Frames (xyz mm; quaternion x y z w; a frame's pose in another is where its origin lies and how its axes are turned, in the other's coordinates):
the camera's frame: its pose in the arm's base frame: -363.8 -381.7 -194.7 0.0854 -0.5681 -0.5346 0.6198
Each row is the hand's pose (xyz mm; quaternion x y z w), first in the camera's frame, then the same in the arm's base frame.
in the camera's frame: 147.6 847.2 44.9 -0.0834 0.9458 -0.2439 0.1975
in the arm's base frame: 47.7 -120.7 515.3 0.6094 0.5394 -0.2234 0.5365
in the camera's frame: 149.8 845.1 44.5 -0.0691 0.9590 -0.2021 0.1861
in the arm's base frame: 46.3 -123.5 515.0 0.6006 0.5429 -0.1821 0.5580
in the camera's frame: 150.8 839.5 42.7 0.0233 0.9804 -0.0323 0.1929
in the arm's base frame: 44.4 -127.5 511.0 0.5734 0.4884 -0.0262 0.6573
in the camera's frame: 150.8 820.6 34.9 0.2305 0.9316 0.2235 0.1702
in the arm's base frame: 39.9 -139.2 494.9 0.5285 0.3384 0.2581 0.7346
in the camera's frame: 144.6 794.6 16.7 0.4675 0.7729 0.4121 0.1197
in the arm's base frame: 41.0 -154.4 466.4 0.4790 0.1259 0.5230 0.6936
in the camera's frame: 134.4 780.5 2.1 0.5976 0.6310 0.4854 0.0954
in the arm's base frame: 46.9 -159.8 445.1 0.4401 -0.0240 0.6432 0.6261
